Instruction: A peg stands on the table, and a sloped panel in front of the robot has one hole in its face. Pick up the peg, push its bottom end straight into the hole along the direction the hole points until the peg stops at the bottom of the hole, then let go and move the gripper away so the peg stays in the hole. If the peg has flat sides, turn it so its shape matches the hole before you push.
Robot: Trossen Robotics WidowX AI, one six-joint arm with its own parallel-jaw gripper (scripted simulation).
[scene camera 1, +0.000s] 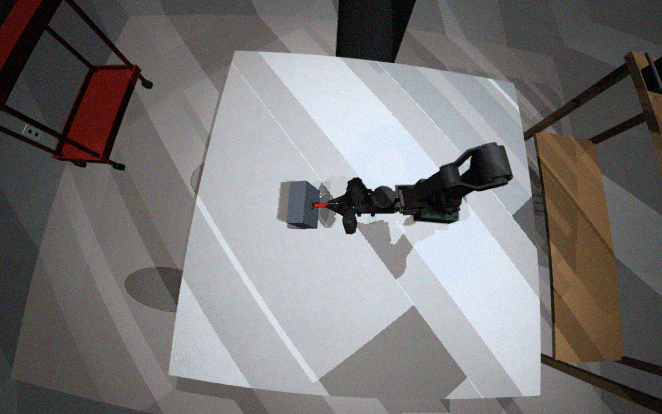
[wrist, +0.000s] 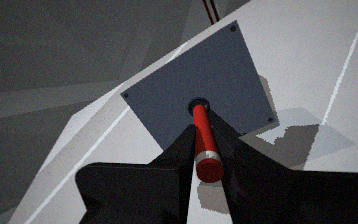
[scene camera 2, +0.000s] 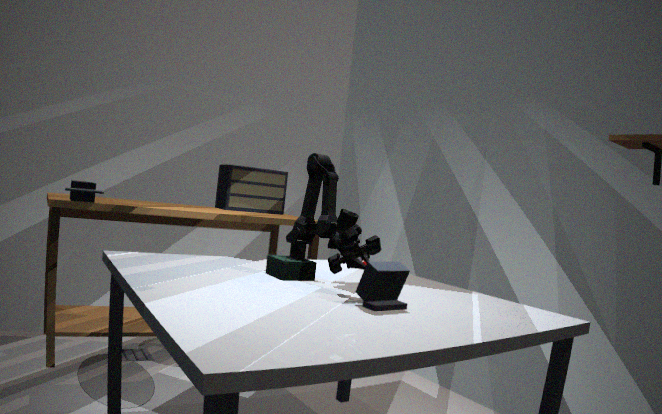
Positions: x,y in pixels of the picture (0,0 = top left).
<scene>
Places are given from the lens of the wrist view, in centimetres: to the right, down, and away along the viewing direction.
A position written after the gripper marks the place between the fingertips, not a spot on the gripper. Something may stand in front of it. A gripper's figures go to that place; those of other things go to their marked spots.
gripper (wrist: pixel 203 129): 2, 1, 11
round red peg (wrist: pixel 209 169): 2, 3, 8
</scene>
